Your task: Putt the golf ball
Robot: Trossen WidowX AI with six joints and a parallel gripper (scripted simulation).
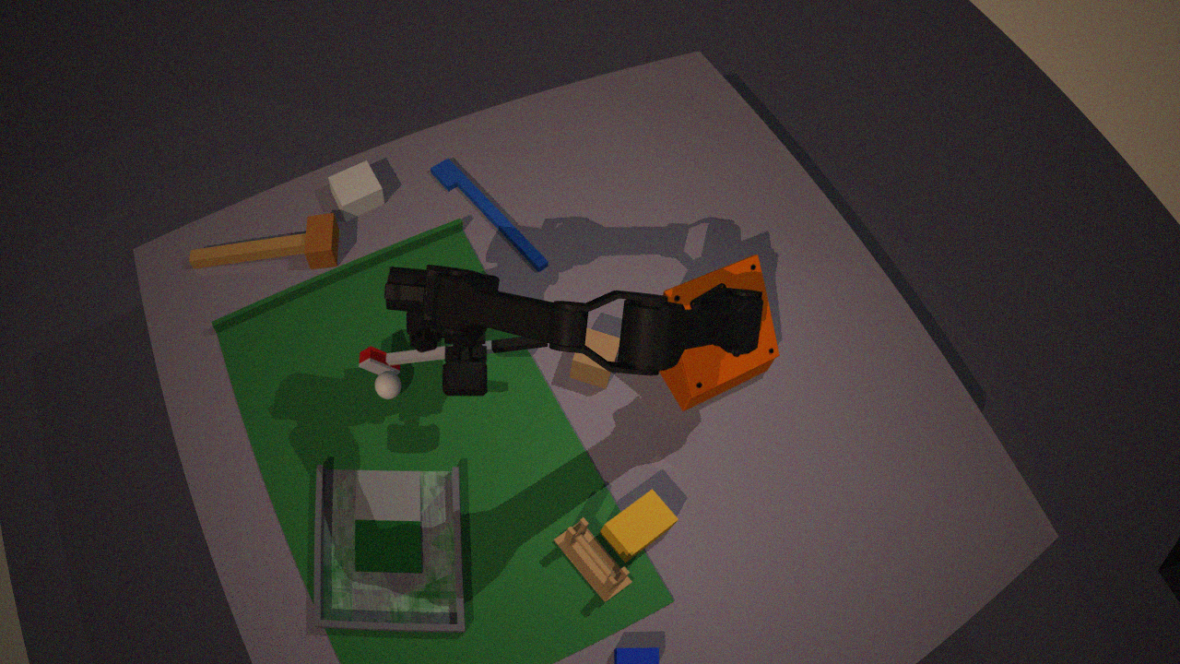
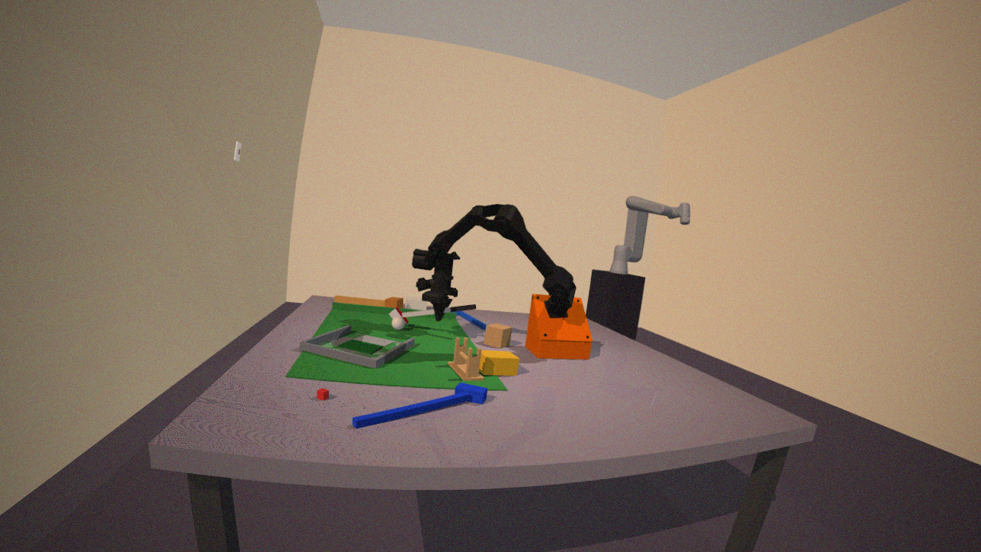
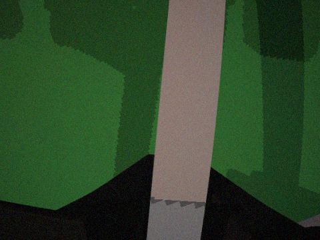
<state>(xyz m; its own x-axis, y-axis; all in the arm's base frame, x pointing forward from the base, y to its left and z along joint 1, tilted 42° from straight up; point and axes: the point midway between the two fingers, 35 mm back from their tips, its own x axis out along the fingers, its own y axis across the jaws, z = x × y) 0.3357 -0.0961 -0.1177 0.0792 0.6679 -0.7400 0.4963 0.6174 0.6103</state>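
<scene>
Now: gripper tip 140 mm short of the green mat, 90 mm to the right of it and 50 mm above it. The rest, counted from my gripper tip: red putter 30 mm ahead, 10 mm to the right, 20 mm above; then tan cube 180 mm behind, 90 mm to the left, 20 mm below; then white golf ball 130 mm ahead, 30 mm to the right, 20 mm below.
</scene>
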